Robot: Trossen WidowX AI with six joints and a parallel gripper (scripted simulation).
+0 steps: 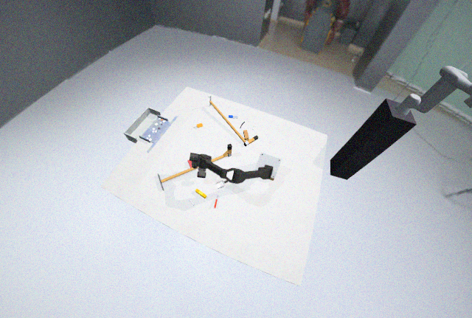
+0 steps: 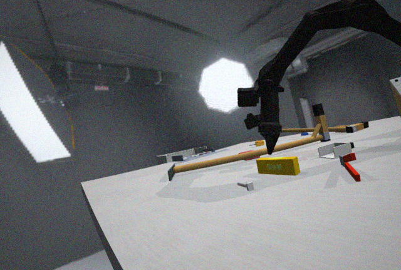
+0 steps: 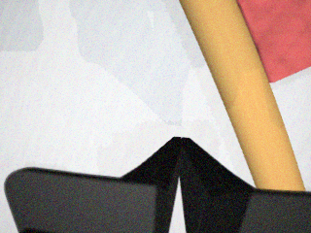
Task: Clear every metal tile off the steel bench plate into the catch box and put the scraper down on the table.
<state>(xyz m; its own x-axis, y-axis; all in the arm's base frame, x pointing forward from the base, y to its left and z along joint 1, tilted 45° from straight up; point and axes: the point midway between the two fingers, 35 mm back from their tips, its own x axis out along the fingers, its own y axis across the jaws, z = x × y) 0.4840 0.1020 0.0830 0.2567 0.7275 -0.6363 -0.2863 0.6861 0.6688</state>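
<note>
My gripper tip is 5 cm below the long scraper, 4 cm short of it and 1 cm to the left of it. From my gripper tip the other things lie so: metal bracket (19 cm behind, 5 cm to the left); then yellow block (18 cm to the left, 7 cm behind, 1 cm above); then red block (9 cm ahead, 3 cm to the right).
</note>
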